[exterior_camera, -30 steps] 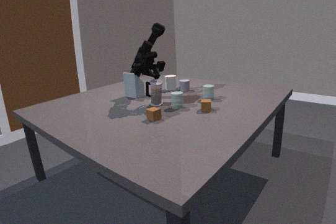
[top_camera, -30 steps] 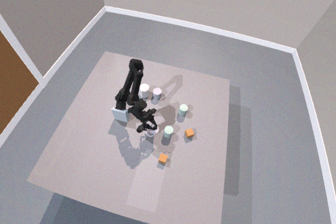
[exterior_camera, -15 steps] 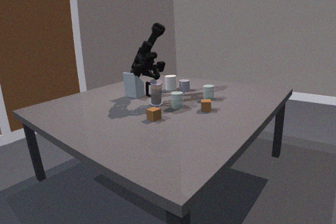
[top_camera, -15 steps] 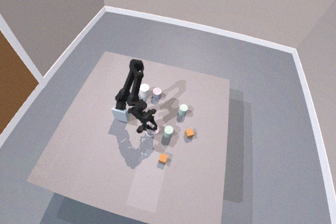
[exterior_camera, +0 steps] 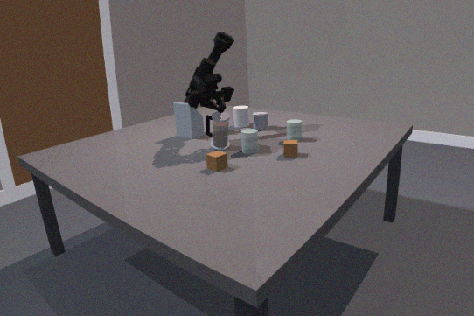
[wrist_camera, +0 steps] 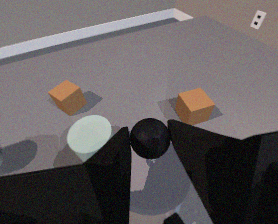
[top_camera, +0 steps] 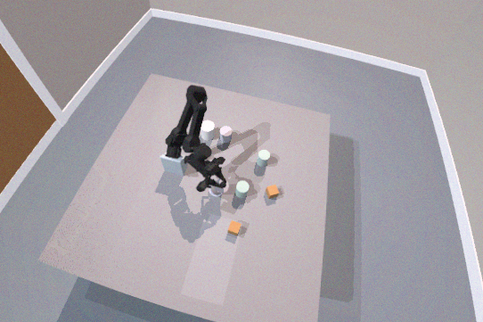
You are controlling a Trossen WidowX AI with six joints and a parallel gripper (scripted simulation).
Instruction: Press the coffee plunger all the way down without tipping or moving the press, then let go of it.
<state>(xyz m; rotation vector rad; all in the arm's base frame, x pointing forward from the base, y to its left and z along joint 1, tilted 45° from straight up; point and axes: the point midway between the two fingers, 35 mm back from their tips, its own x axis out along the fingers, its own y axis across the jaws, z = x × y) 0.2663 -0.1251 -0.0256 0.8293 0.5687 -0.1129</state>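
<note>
Now: gripper tip 40 mm past the coffee press, 20 mm to the right of it and 80 mm above it. Round my gripper tip: white cylinder 180 mm behind, 370 mm to the left, 120 mm below.
</note>
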